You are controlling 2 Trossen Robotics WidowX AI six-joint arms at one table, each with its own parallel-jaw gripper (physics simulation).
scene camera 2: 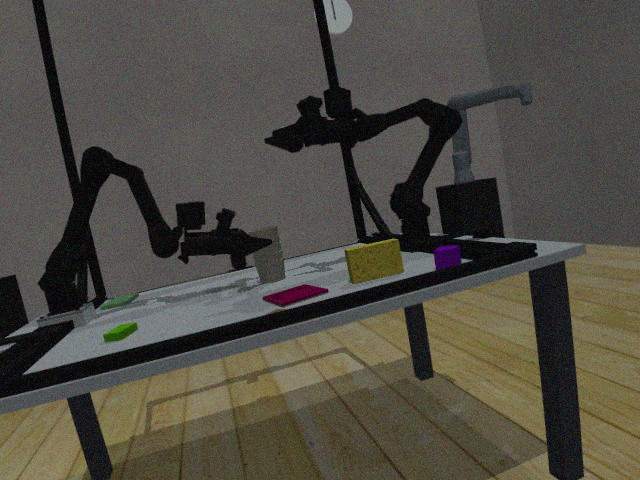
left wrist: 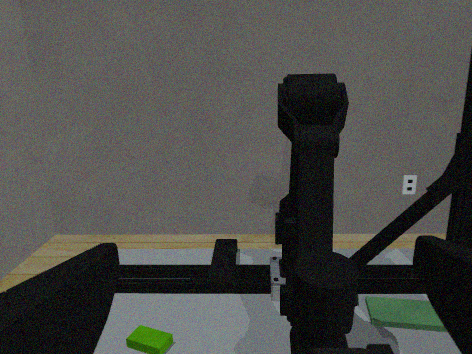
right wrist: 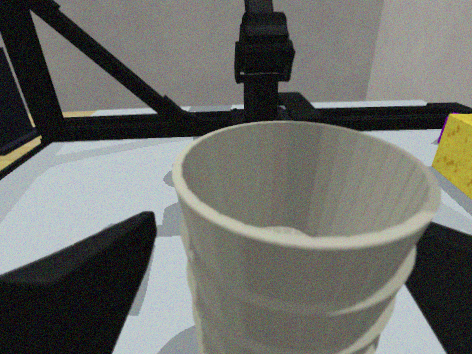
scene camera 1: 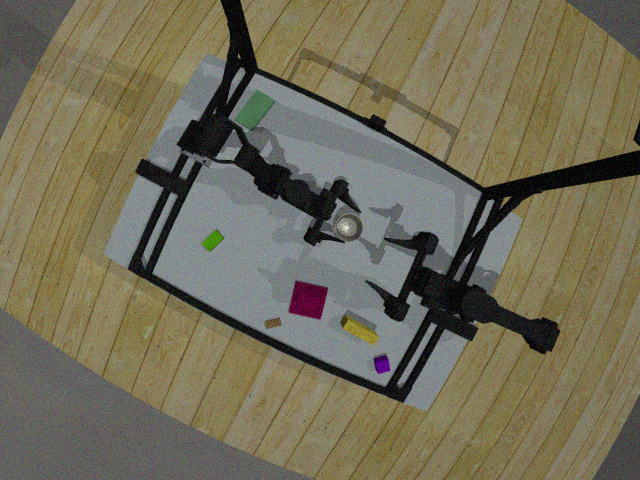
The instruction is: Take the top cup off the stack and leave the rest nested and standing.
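Seen in the pictures: left gripper, between the fingertips: (scene camera 2: 268, 137) (left wrist: 266, 253) (scene camera 1: 375, 259); right gripper, between the fingertips: (scene camera 2: 269, 240) (right wrist: 266, 220) (scene camera 1: 352, 227); left arm's base, origin of its link: (scene camera 2: 417, 239) (right wrist: 260, 115); right arm's base, origin of its link: (scene camera 2: 66, 310).
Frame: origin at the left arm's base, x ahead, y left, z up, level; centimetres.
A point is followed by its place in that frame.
Note:
A stack of nested beige cups (scene camera 1: 347, 226) @(z 6.2, x 39.7, y -5.5 cm) (scene camera 2: 272, 263) (right wrist: 300, 275) @(z 10.2, x 43.2, y -5.9 cm) stands on the table. In the right wrist view the top cup's open rim is large and close, with lower rims showing as ridges below it. My right gripper (scene camera 1: 352, 226) @(z 7.9, x 38.5, y -5.7 cm) (scene camera 2: 268, 241) @(z 7.9, x 38.5, y -5.7 cm) (right wrist: 266, 220) @(z 7.9, x 38.5, y -5.7 cm) is open, its fingers on either side of the stack near its upper part; in the right wrist view the cup partly hides the finger at the right. My left gripper (scene camera 1: 375, 259) @(z 32.4, x 35.0, y 0.1 cm) (scene camera 2: 266, 140) @(z 32.4, x 35.0, y 0.1 cm) is open and empty, high above the table, well above the stack.
A magenta square (scene camera 1: 308, 299) @(z -1.4, x 40.5, y 18.5 cm) (scene camera 2: 295, 294) @(z -1.3, x 40.7, y 20.4 cm), yellow block (scene camera 1: 360, 330) @(z 4.8, x 23.7, y 20.0 cm) (scene camera 2: 374, 260) @(z 1.7, x 23.6, y 22.0 cm) (right wrist: 455, 150) @(z 1.5, x 20.5, y 19.4 cm) and purple cube (scene camera 1: 382, 363) @(z 1.8, x 11.6, y 27.8 cm) (scene camera 2: 447, 257) @(z 0.3, x 12.1, y 30.5 cm) lie toward the front. A lime block (scene camera 1: 212, 240) @(z -0.7, x 73.9, y 14.2 cm) (scene camera 2: 120, 332) @(z -0.8, x 73.6, y 17.4 cm) (left wrist: 150, 340) @(z -0.7, x 73.1, y 14.0 cm) and flat green piece (scene camera 1: 254, 110) @(z -1.2, x 79.5, y -27.2 cm) (scene camera 2: 120, 300) @(z -1.1, x 79.3, y -25.2 cm) (left wrist: 407, 313) @(z -1.1, x 78.8, y -27.4 cm) lie at the left.

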